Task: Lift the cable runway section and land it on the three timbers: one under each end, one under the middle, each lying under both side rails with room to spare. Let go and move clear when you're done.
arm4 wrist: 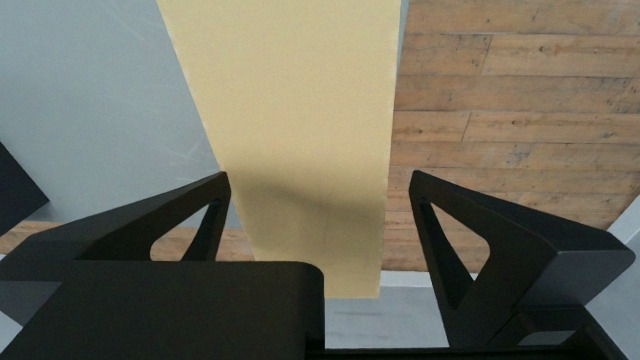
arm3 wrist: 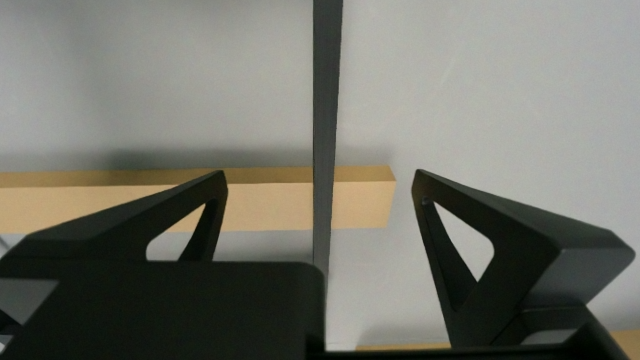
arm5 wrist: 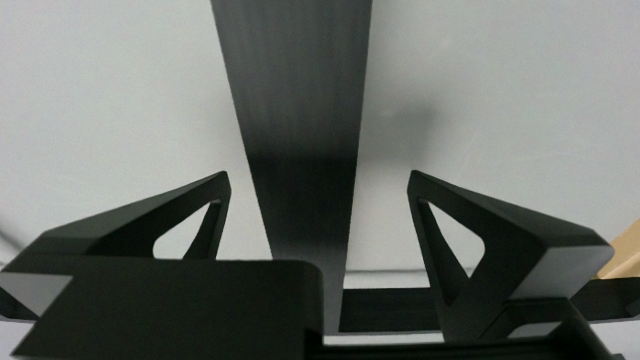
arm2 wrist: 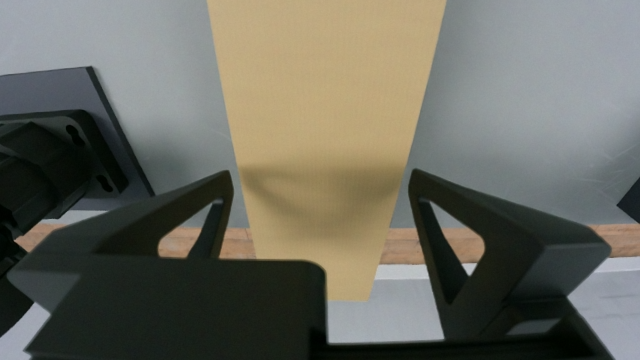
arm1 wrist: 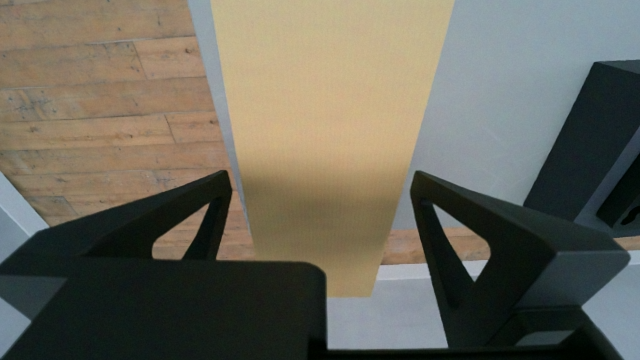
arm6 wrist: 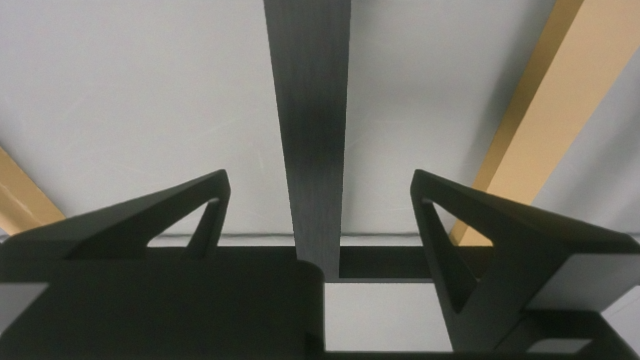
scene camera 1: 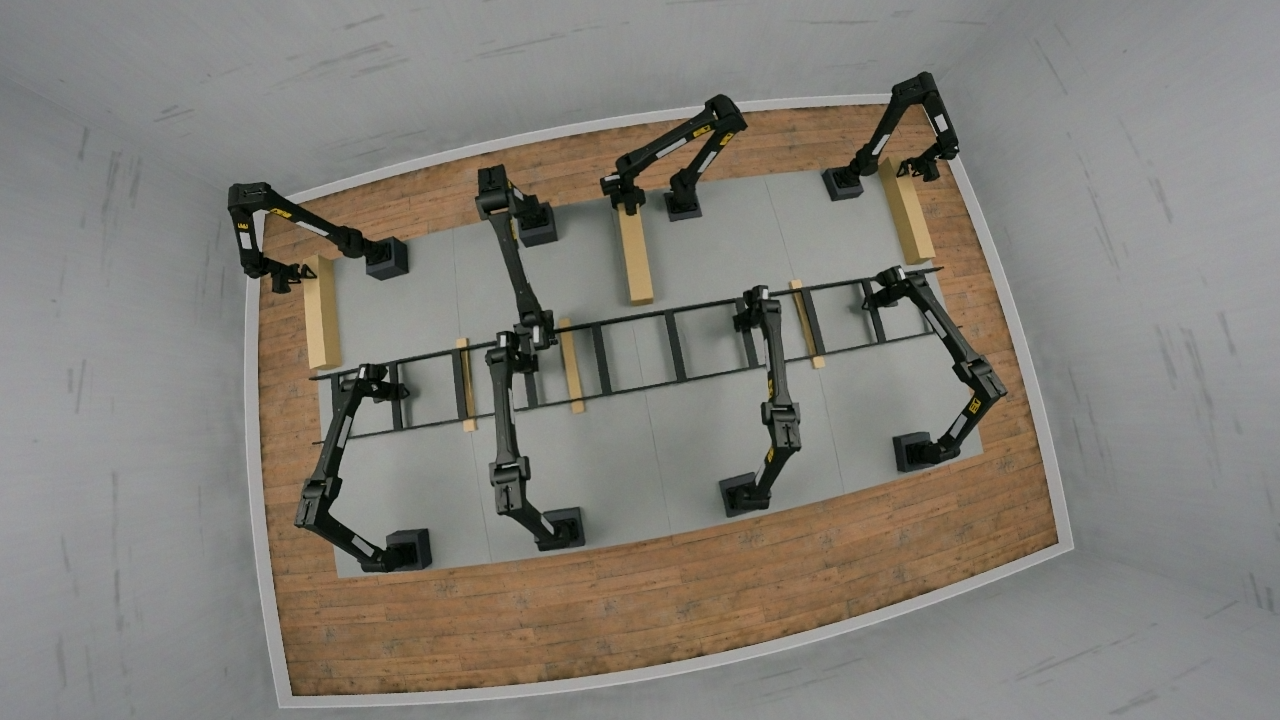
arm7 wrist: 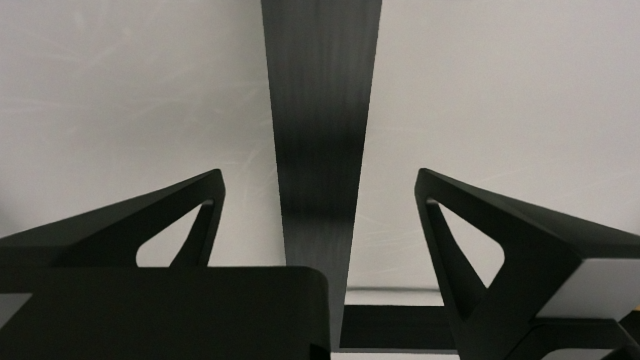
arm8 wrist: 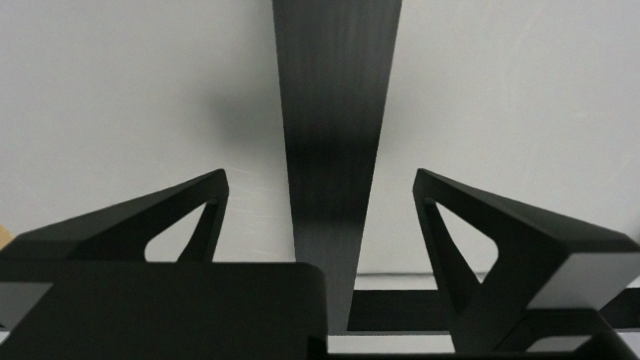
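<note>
The black ladder-like cable runway section (scene camera 1: 675,344) (arm3 wrist: 327,75) (arm5 wrist: 305,75) (arm6 wrist: 310,90) (arm7 wrist: 322,75) (arm8 wrist: 335,75) lies across thin wooden strips on the grey mat. Three thick timbers, left (scene camera 1: 322,313) (arm1 wrist: 330,100), middle (scene camera 1: 635,255) (arm2 wrist: 325,100) and right (scene camera 1: 908,214) (arm4 wrist: 300,100), lie apart from it, towards the picture's top. Arm1 (arm1 wrist: 321,175), arm2 (arm2 wrist: 320,175) and arm4 (arm4 wrist: 320,175) are open above timber ends. Arm3 (arm3 wrist: 320,175) is open above a side rail. Arm5 (arm5 wrist: 319,175), arm6 (arm6 wrist: 320,175), arm7 (arm7 wrist: 320,175) and arm8 (arm8 wrist: 320,175) are open above rungs.
Thin strips (scene camera 1: 571,371) (arm3 wrist: 360,205) (arm6 wrist: 555,110) pass under the runway. Dark arm pedestals stand along both long sides of the mat (scene camera 1: 608,474). In scene camera 1, two arms' wrists are close together over the runway left of centre. Wooden floor (scene camera 1: 671,617) and walls surround the mat.
</note>
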